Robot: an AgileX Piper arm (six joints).
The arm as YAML. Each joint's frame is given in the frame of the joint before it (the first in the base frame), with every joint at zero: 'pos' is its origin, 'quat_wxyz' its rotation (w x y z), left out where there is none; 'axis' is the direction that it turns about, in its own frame. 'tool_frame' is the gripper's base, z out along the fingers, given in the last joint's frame.
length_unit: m
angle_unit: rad
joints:
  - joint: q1
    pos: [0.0, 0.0, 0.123]
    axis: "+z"
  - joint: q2
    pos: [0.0, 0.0, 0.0]
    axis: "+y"
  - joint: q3
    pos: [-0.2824, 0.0, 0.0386]
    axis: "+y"
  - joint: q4
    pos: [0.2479, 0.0, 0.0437]
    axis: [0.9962, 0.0, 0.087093]
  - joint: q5
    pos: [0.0, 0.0, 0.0]
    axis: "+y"
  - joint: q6
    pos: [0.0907, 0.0, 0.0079]
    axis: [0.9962, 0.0, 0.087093]
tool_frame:
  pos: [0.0, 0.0, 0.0]
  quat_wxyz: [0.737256, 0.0, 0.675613, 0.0]
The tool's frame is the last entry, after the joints.
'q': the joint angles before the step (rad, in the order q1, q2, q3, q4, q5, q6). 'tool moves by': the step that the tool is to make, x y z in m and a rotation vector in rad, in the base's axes. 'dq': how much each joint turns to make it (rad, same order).
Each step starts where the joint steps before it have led.
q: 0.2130 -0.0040 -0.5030 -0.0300 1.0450 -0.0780
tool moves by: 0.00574 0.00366 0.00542 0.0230 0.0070 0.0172
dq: 0.0000 0.0410 -0.0110 0.0300 -0.0280 -0.0010
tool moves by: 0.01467 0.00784 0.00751 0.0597 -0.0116 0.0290
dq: -0.0001 0.0740 0.0000 0.0631 -0.0980 -0.0001
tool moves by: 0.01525 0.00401 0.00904 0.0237 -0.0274 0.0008
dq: 0.0000 0.0750 -0.0090 0.0159 -0.0980 0.0000
